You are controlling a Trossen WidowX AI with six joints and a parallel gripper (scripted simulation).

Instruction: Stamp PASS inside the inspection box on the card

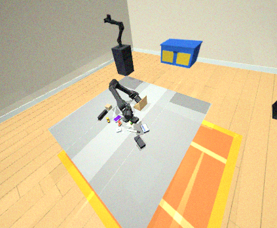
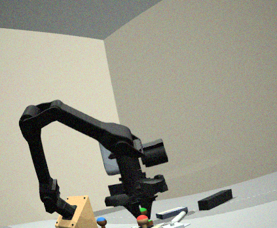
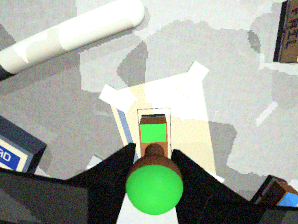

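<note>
Now: gripper tip right at the green-knobbed PASS stamp. The rest, counted from my gripper tip: blue-knobbed stamp (110 mm to the right, 60 mm behind, 10 mm below); red-knobbed stamp (90 mm to the right, 80 mm ahead, 10 mm below); white rod (90 mm to the left, 60 mm ahead, 20 mm below).
</note>
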